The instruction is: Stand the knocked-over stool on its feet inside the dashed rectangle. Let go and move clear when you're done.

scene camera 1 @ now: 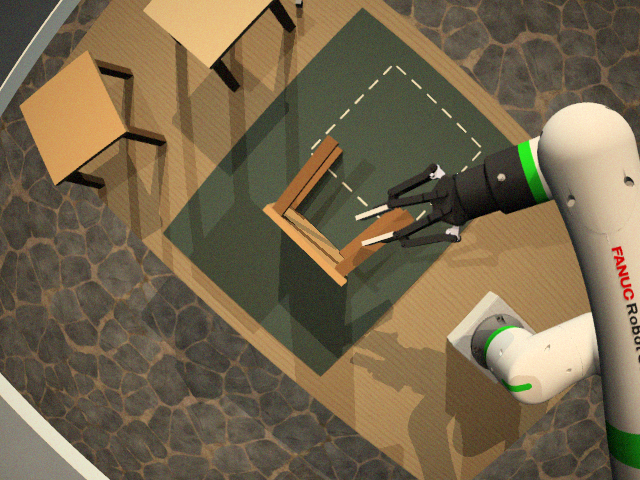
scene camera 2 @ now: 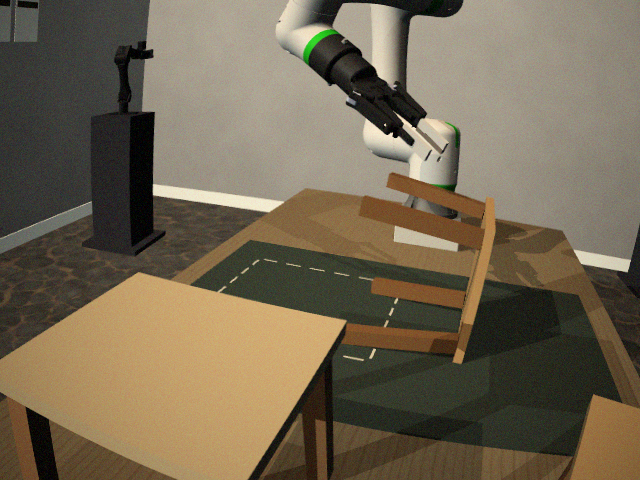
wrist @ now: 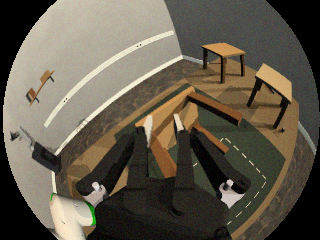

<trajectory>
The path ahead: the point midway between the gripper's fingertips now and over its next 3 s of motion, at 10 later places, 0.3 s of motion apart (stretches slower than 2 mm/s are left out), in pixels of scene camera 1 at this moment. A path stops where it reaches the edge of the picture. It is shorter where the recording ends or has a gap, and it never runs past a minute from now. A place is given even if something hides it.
My gripper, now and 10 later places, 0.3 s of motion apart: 363,230; 332,239; 307,249; 290,250; 294,248; 299,248; 301,249; 302,249; 302,248; 302,248; 302,248
</trajectory>
